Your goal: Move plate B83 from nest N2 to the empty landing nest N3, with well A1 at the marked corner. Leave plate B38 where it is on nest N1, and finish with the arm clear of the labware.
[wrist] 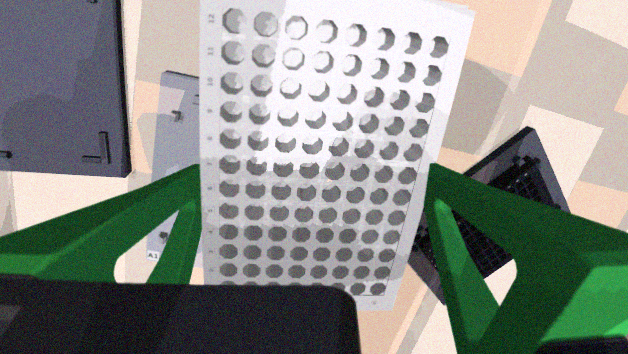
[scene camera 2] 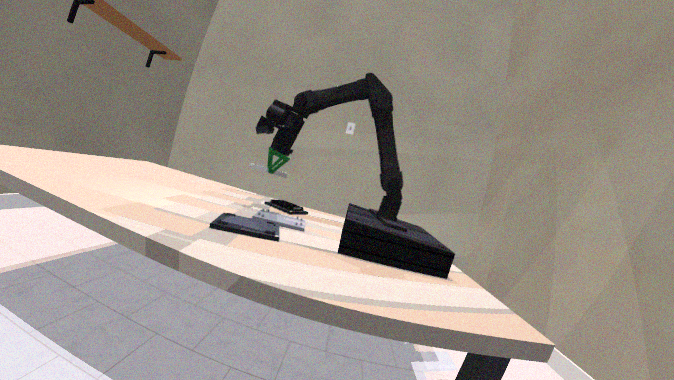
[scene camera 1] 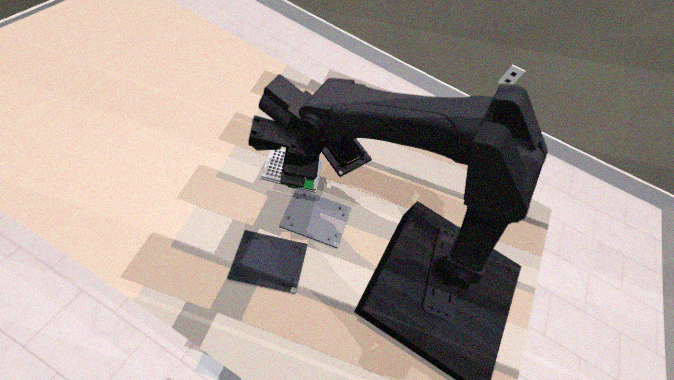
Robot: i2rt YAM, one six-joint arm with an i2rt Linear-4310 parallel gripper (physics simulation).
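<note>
My gripper (scene camera 1: 301,184) (scene camera 2: 274,162) (wrist: 314,177) has green fingers shut on the long sides of a white well plate (scene camera 1: 274,165) (scene camera 2: 258,166) (wrist: 327,215). The plate hangs well above the table; row numbers up to 12 show in the wrist view, with 12 at the top. Its B83 name cannot be read. A black plate (scene camera 1: 346,150) (wrist: 487,250) sits on a dark nest (wrist: 540,155), turned at an angle. A grey nest (scene camera 1: 315,220) (scene camera 2: 292,221) (wrist: 170,145) is bare, its A1 tag at lower left in the wrist view. A larger dark nest (scene camera 1: 270,260) (scene camera 2: 245,226) (wrist: 60,100) is bare too. Nest names are unreadable.
The arm's black base block (scene camera 1: 390,280) (scene camera 2: 395,250) stands on the table to the right of the nests in both scene views. The arm reaches over the table behind the grey nest. In scene camera 2, a wooden shelf (scene camera 2: 130,27) is on the wall at upper left.
</note>
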